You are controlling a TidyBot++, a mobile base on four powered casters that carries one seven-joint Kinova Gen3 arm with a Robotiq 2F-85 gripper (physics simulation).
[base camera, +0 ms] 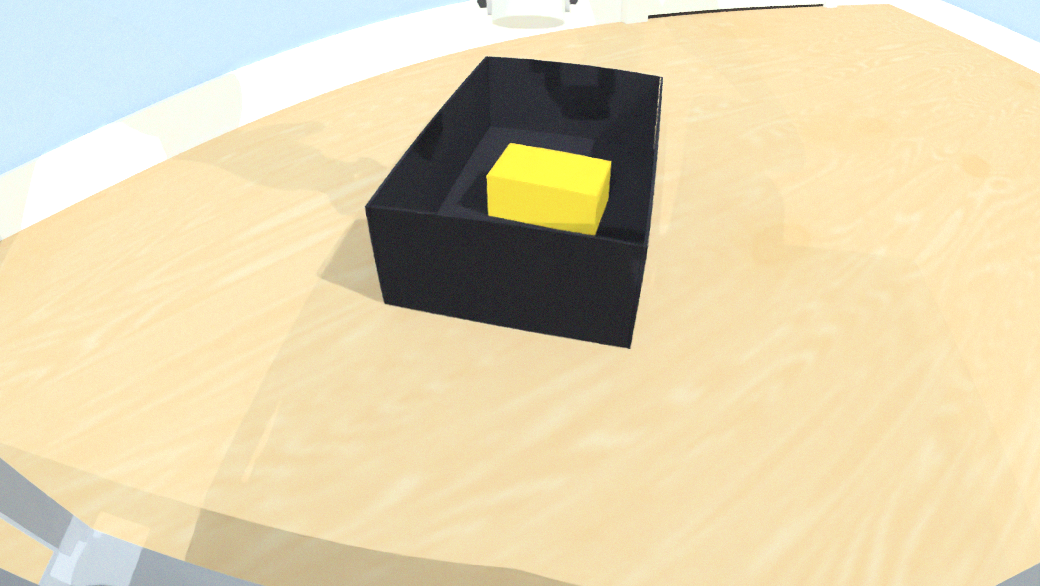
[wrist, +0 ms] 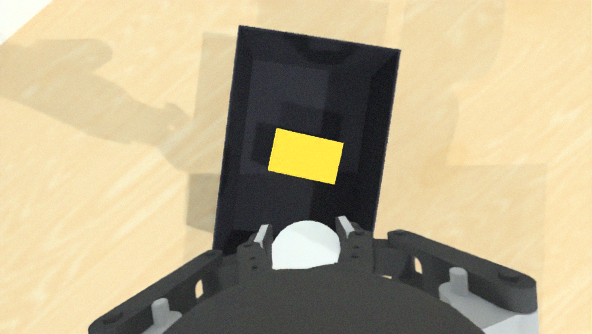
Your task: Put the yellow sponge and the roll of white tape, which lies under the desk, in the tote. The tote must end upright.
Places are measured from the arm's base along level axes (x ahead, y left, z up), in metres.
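Pixels of known places: gripper, between the fingertips: (base camera: 528,11) (wrist: 304,233).
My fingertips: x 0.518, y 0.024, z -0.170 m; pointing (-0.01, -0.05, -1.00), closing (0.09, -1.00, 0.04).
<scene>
For each thing: its top centre in the pictures, then the offset to it from my fingertips. Level surfaces: height alone.
- black tote, centre of its top: (base camera: 545,121) (wrist: 304,159) 0.050 m ahead, 0.010 m right, 0.126 m down
- yellow sponge, centre of its top: (base camera: 550,167) (wrist: 305,156) 0.054 m ahead, 0.015 m right, 0.178 m down
- white tape, centre of its top: (wrist: 310,278) 0.016 m back, 0.001 m right, 0.031 m up
- Wooden floor, height of its surface: 0.226 m down
The black tote (base camera: 509,280) (wrist: 236,105) stands upright on the floor. The yellow sponge (base camera: 547,185) (wrist: 306,156) lies inside it, near the middle of its length in the wrist view. My gripper (base camera: 527,4) (wrist: 304,233) is shut on the roll of white tape (base camera: 528,14) (wrist: 306,250), which sits between the two fingertips. In the wrist view the roll overlaps the near end of the tote; in the base camera view it hangs high at the top edge, partly cut off. The exact height above the tote cannot be told. The tote's near floor is partly hidden by the gripper.
Wooden floor (base camera: 465,436) (wrist: 100,200) surrounds the tote. A white baseboard (base camera: 181,116) and a light blue wall (base camera: 109,65) run behind it on the left. Grey parts of my base (base camera: 101,556) show at the lower left. Shadows fall across the floor beside the tote.
</scene>
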